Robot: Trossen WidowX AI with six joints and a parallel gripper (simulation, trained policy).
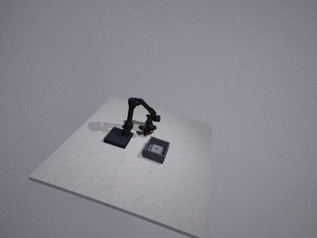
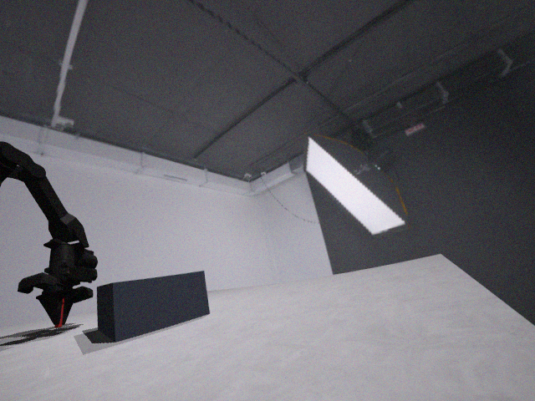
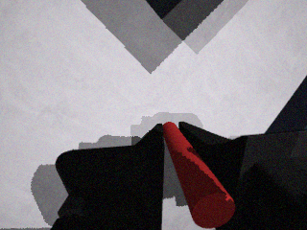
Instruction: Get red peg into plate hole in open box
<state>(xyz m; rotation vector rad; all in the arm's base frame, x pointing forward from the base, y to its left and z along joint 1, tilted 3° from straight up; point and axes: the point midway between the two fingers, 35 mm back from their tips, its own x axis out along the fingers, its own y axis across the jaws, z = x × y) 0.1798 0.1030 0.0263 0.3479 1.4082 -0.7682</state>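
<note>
The light plate is 17 cm to the right of my gripper tip, 16 cm ahead of it and 2 cm above it. From my gripper tip the other things lie so: box: 17 cm to the right, 16 cm ahead; then red peg: 3 cm above, 1 cm to the left.
</note>
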